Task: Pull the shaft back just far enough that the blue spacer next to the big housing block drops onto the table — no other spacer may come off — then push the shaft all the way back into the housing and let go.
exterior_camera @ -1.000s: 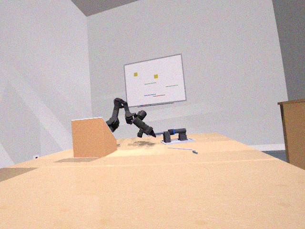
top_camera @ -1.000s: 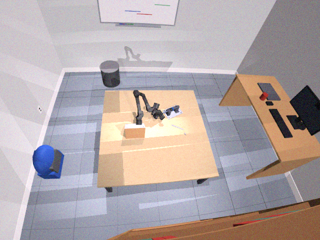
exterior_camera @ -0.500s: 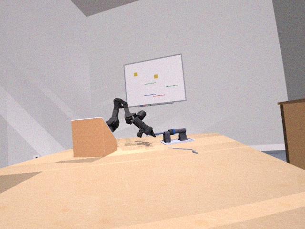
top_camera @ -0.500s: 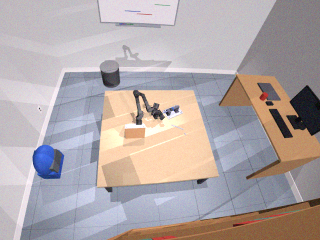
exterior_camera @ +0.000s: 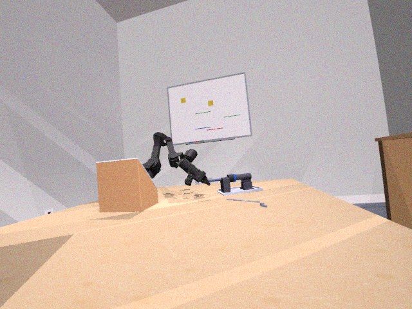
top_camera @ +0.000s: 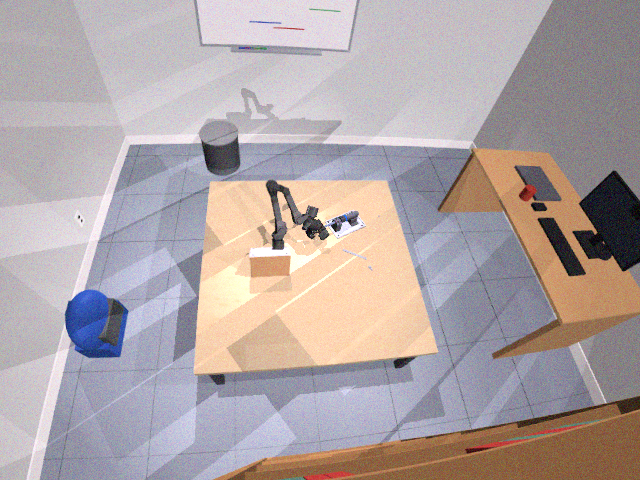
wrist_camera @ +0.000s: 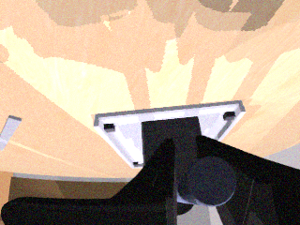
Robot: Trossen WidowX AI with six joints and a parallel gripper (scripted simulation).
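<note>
The dark shaft lies 5 cm ahead of my gripper tip, 3 cm to the left of it and 2 cm above it. Round my gripper tip: small piece: 28 cm ahead, 25 cm to the right, 5 cm below; blue spacer: 13 cm ahead, 7 cm to the left, 2 cm above.
</note>
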